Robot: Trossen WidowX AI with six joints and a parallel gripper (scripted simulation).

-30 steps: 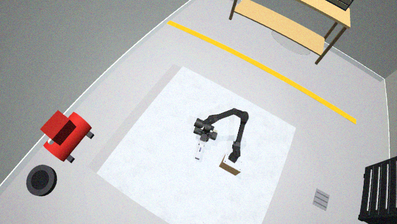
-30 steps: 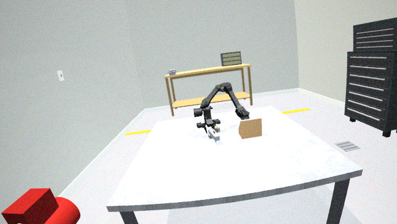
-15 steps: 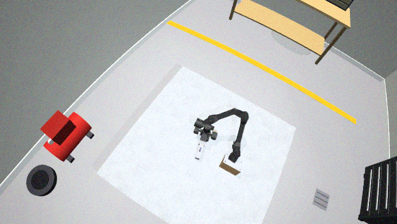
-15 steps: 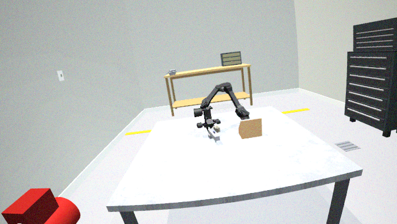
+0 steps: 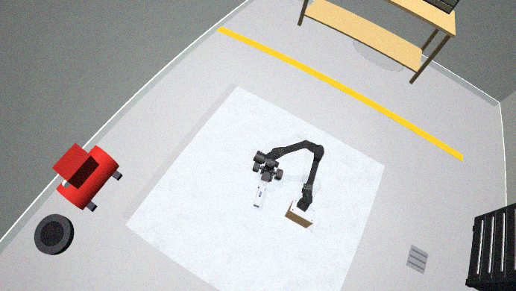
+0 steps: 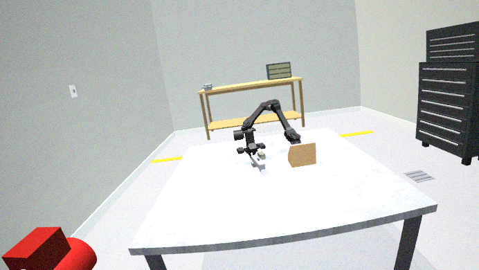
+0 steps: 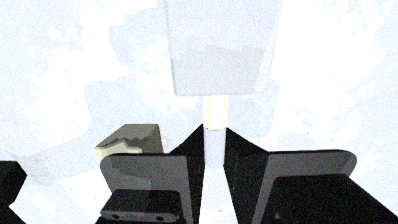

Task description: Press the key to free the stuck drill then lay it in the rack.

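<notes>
My gripper tip is now 6 cm to the left of the rack block and 6 cm past it. From my gripper tip the other things lie so: grey fixture 12 cm to the left, 5 cm behind, 3 cm above; dark blue piece 15 cm to the left, 5 cm behind, 4 cm above.
</notes>
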